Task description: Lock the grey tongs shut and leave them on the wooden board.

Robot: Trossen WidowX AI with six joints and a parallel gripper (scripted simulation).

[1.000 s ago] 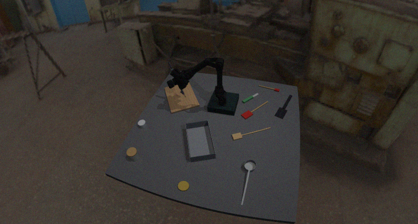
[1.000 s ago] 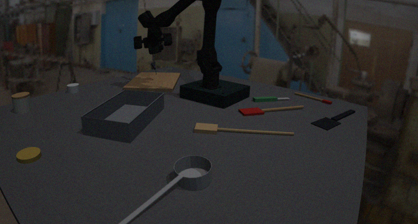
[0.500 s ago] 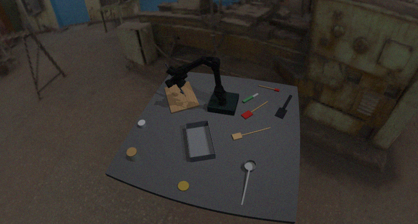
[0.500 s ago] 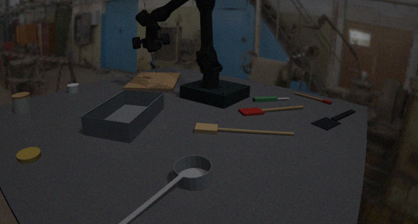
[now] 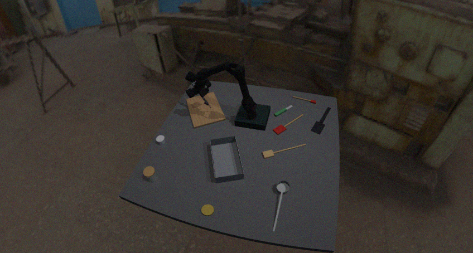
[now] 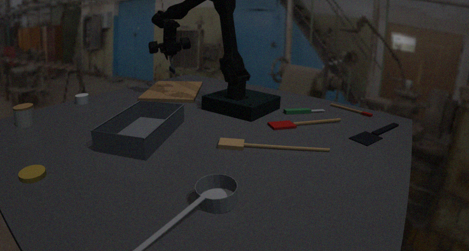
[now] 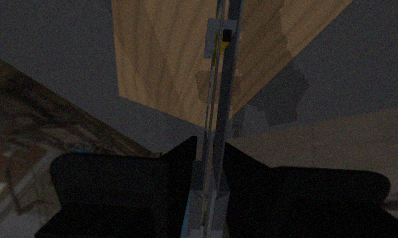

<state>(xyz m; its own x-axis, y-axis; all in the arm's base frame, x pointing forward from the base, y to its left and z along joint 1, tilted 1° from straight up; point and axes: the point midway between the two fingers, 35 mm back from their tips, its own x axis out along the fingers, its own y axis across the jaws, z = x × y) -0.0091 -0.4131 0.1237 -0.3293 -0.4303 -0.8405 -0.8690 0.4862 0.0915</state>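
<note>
My gripper tip is now 40 mm to the right of the wooden board and 140 mm above it. Also, from my gripper tip: white puck 420 mm ahead, 100 mm to the right, 130 mm below; then roasting tin 410 mm ahead, 400 mm to the left, 120 mm below; then green-handled tool 170 mm behind, 620 mm to the left, 140 mm below.
</note>
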